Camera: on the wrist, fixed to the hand. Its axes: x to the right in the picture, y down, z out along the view.
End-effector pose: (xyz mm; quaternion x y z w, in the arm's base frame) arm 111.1 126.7 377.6 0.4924 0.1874 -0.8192 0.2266
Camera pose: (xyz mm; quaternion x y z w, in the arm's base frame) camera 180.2 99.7 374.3 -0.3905 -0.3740 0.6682 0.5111
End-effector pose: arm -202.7 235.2 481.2 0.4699 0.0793 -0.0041 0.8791
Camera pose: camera -223.0 298.6 514.2 0.4125 0.5251 -0.5337 0.5189
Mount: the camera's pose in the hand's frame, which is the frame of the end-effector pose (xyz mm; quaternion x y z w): -20.5 61.0 -37.1 0.1590 0.1714 -0.6811 0.6939
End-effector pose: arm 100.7 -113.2 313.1 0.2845 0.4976 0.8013 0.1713
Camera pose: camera 94.0 -177.8 349.1 -0.2516 0.6958 0.4090 0.5341
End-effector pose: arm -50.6 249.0 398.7 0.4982 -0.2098 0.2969 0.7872
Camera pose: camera -105.7 297.4 410.7 0.5628 0.3759 -0.2114 0.7052
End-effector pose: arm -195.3 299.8 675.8 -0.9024 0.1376 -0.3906 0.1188
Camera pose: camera -245.6 245.9 667.1 0.6341 0.5609 0.5285 0.0637
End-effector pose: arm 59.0 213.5 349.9 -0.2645 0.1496 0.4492 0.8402
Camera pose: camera -3.7 206.0 310.8 -0.2288 0.1391 -0.3297 0.9053
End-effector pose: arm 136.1 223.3 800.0 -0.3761 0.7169 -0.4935 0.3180
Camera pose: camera 102.2 272.2 755.5 0.6141 -0.2173 0.7374 0.1785
